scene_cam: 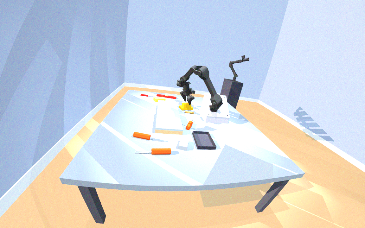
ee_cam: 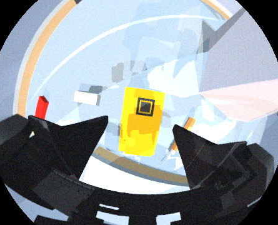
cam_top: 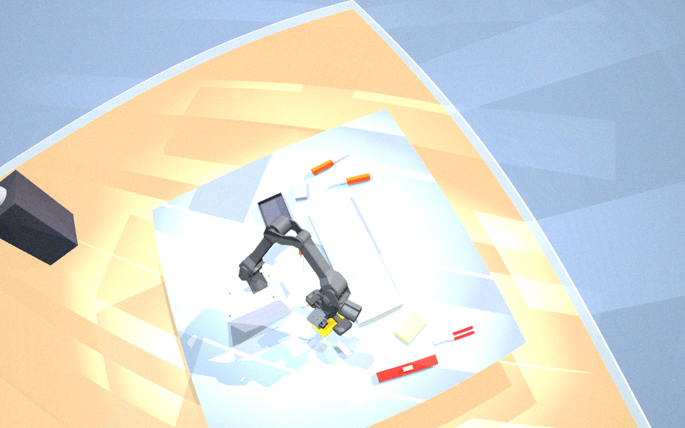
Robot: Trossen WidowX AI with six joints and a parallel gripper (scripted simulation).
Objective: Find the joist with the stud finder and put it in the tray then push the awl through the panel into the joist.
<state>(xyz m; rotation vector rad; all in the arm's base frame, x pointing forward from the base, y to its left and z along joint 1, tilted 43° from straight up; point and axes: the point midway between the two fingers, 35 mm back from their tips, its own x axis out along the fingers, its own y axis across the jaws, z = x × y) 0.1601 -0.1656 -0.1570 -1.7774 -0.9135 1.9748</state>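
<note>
Right now my gripper tip is 10 mm past the stud finder and 10 mm above it. From my gripper tip the other things lie so: awl 100 mm to the left, 50 mm below, 40 mm ahead; then square light 20 mm behind; then yellow block 250 mm ahead, 190 mm to the right, 40 mm below.
</note>
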